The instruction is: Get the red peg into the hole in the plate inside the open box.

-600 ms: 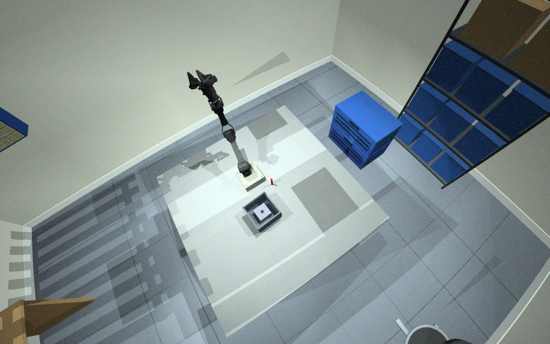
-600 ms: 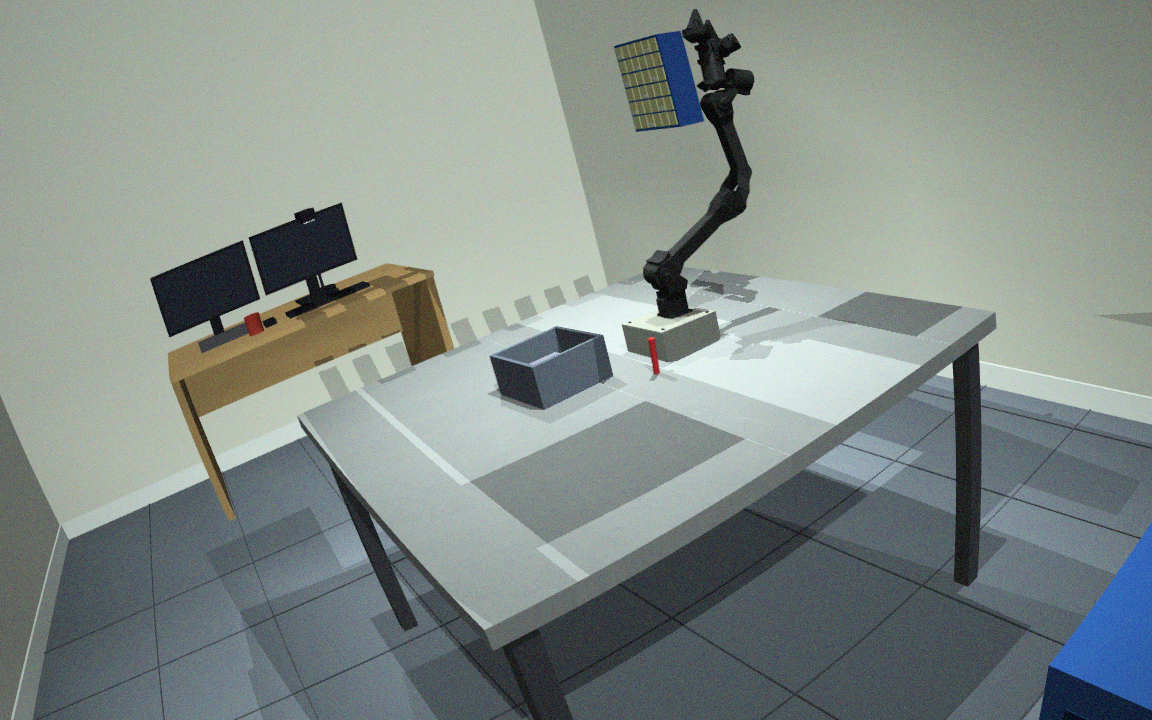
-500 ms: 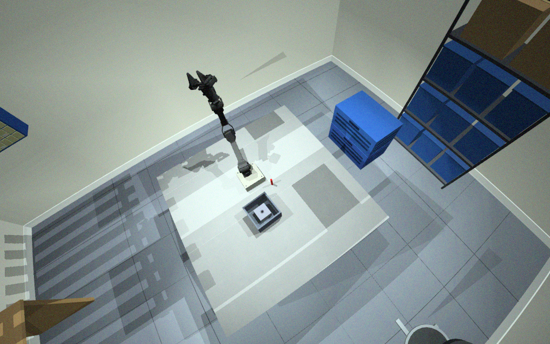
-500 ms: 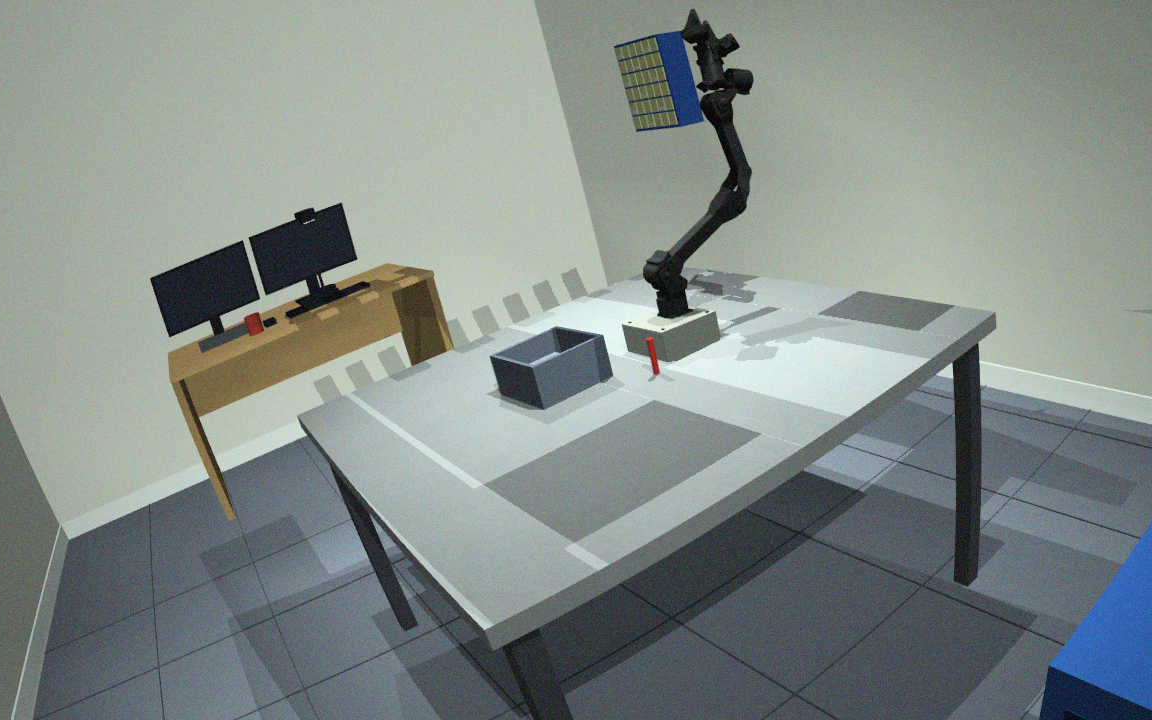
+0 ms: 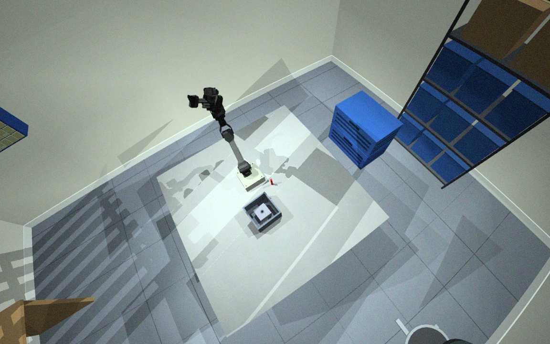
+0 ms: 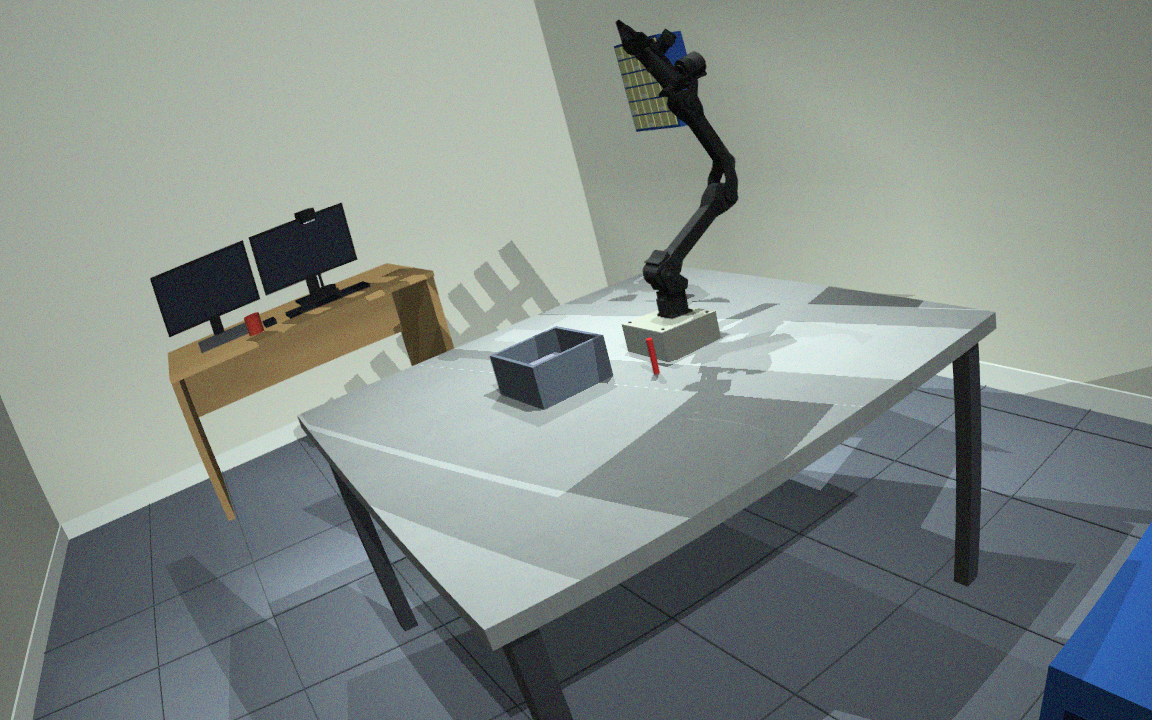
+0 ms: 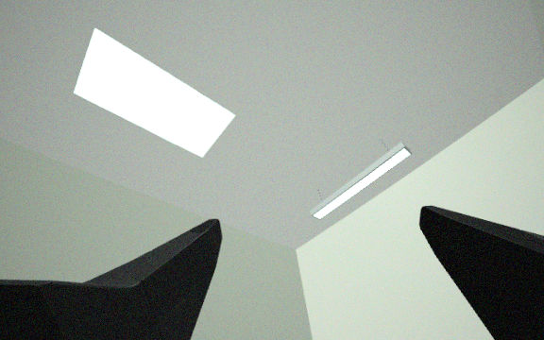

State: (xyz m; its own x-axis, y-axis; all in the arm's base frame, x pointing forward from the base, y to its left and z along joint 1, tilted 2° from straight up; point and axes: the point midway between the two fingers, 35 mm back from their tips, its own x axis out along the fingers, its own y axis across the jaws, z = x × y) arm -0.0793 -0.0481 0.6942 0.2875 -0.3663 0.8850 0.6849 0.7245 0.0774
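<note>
Right now the red peg is 25 cm ahead of my gripper tip, 20 cm to the left of it and 75 cm below it. The rest, counted from my gripper tip: pale plate: 42 cm ahead, 3 cm to the left, 74 cm below; then grey box: 42 cm ahead, 3 cm to the left, 76 cm below.
</note>
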